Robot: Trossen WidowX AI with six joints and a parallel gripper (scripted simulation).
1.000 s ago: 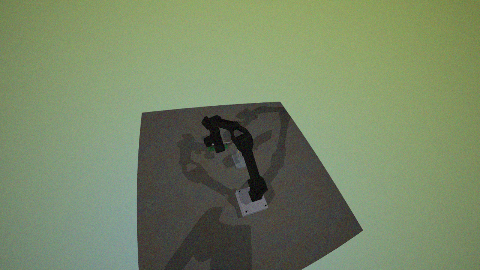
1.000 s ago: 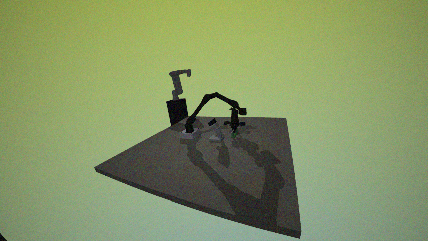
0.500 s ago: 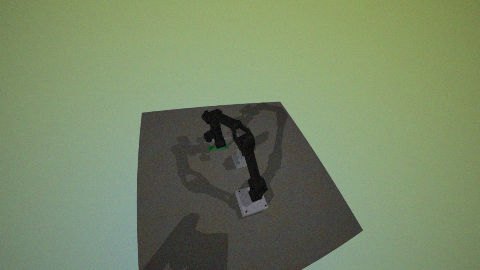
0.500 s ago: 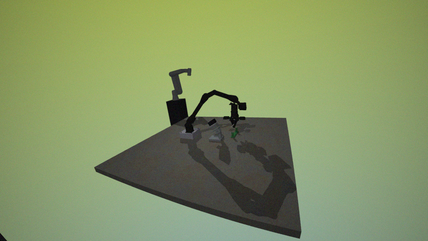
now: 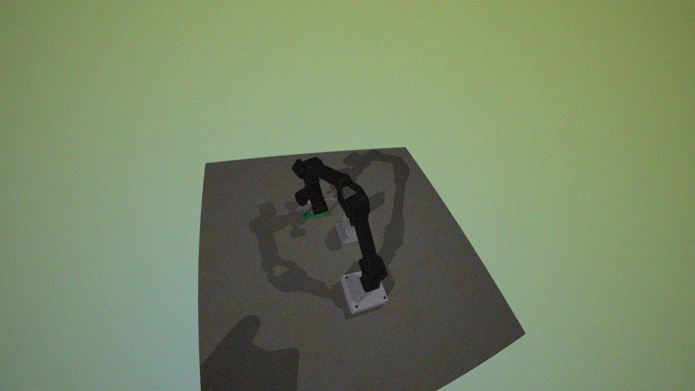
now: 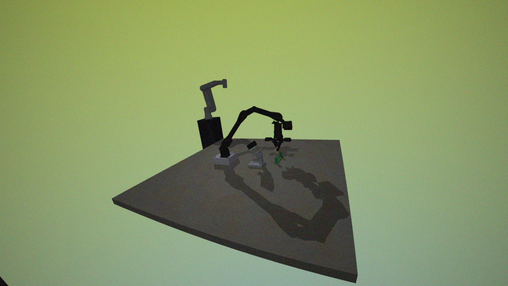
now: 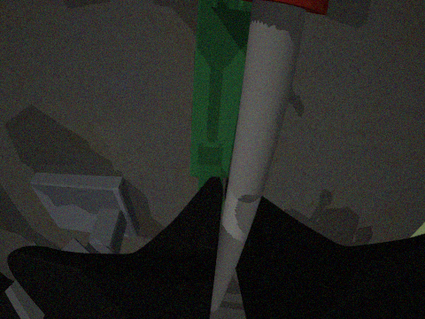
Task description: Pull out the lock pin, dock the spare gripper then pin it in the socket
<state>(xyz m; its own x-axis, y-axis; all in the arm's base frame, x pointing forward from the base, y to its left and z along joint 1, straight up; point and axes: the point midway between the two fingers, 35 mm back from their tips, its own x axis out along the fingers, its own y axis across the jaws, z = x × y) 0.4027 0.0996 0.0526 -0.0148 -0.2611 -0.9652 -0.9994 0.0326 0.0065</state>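
Right now my gripper tip is 50 mm above the green cradle and 10 mm to the right of it. The rest, counted from my gripper tip: socket: 120 mm behind, 100 mm to the right, 20 mm below; spare gripper: 140 mm behind, 100 mm to the right, 50 mm above.
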